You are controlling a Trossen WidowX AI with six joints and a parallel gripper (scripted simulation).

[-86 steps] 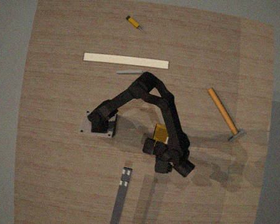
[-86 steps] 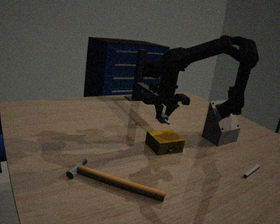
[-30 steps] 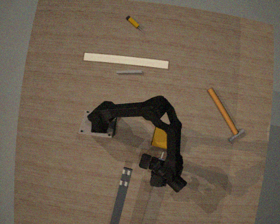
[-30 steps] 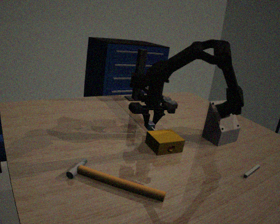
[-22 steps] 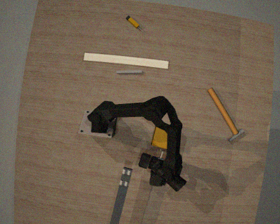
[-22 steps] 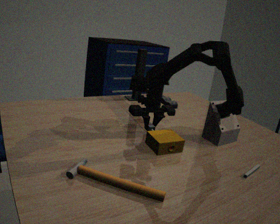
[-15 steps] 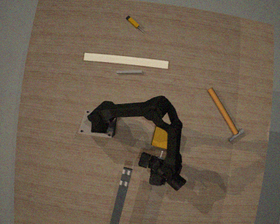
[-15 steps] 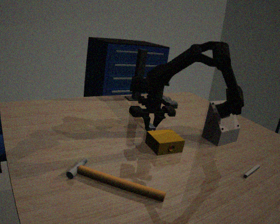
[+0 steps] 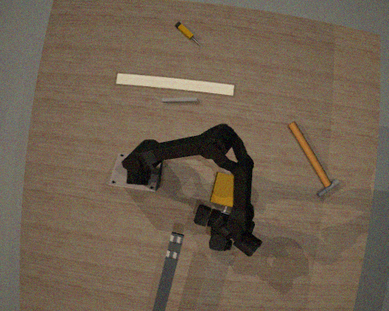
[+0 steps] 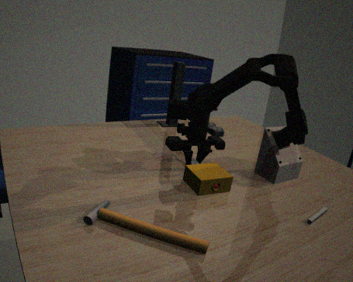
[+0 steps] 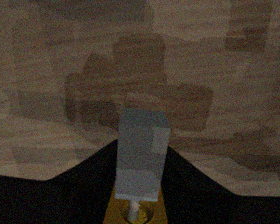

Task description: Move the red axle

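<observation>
The grey block lies 2 cm to the left of my gripper tip and 1 cm above it. Round my gripper tip: yellow beam: 10 cm to the left, 2 cm ahead, 1 cm above; then grey bar: 39 cm to the left, 17 cm behind, 1 cm below; then yellow screwdriver: 64 cm to the left, 16 cm behind.
</observation>
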